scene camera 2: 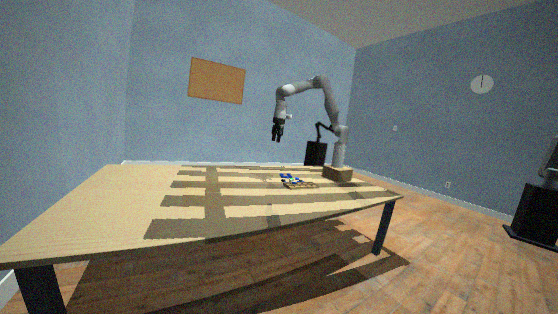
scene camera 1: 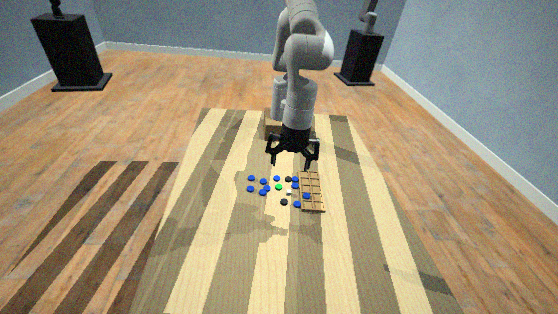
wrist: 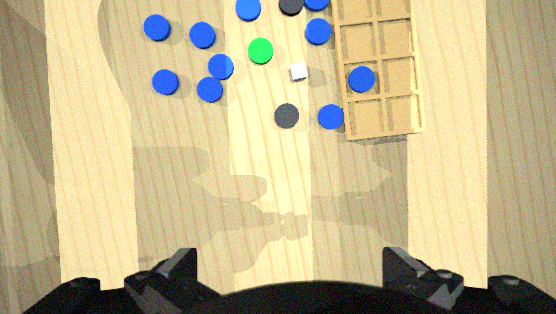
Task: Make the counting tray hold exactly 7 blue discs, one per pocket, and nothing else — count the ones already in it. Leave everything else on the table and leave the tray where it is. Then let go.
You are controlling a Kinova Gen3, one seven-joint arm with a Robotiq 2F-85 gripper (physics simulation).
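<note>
The wooden counting tray [scene camera 1: 324, 210] [wrist: 420, 112] lies on the table, with two columns of pockets. One blue disc [scene camera 1: 306, 196] [wrist: 361, 79] sits in a left-column pocket, second from the near end; the tray's far end is cut off in the wrist view. Another blue disc [scene camera 1: 297, 204] [wrist: 330, 116] lies outside against the tray's left wall near its near end. A blue disc [scene camera 1: 295, 185] [wrist: 318, 31] lies left of the tray farther back. Several more blue discs, such as one at the far left [wrist: 157, 27], lie on the table. My gripper [scene camera 1: 290, 166] [scene camera 2: 276, 141] [wrist: 289, 268] is open and empty, high above the table.
A green disc [scene camera 1: 278, 187] [wrist: 260, 50], a white cube [scene camera 1: 288, 192] [wrist: 298, 71], a near black disc [scene camera 1: 284, 202] [wrist: 286, 115] and a far black disc [scene camera 1: 288, 179] [wrist: 291, 5] lie left of the tray. The arm's wooden base block [scene camera 2: 337, 173] stands at the table's back.
</note>
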